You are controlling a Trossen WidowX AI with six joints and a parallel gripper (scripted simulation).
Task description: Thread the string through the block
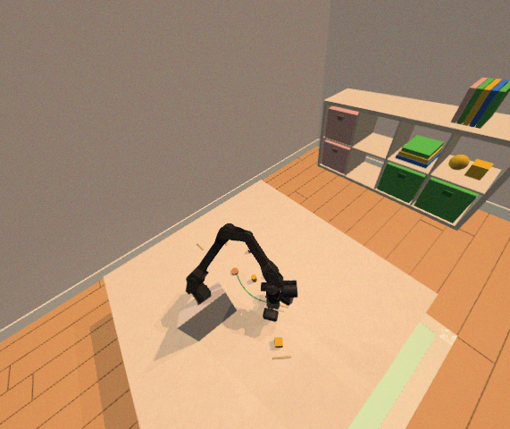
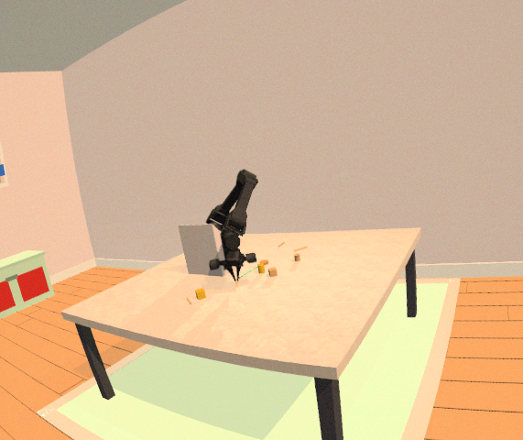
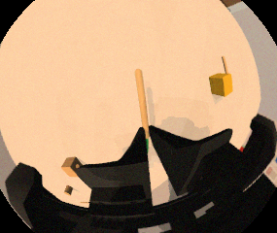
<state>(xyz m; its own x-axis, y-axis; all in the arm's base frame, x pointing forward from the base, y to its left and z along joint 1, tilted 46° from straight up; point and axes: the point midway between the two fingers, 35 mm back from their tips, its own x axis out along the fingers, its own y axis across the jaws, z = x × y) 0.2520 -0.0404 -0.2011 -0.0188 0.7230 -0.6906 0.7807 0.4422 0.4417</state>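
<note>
Now: gripper tip 180 mm to the right of the yellow cylinder and 10 mm above it. Round my gripper tip: thin wooden stick 10 mm ahead, 10 mm to the right; then wooden block 70 mm ahead, 150 mm to the left, 10 mm below; then orange cube 90 mm behind, 130 mm to the right, 10 mm below.
</note>
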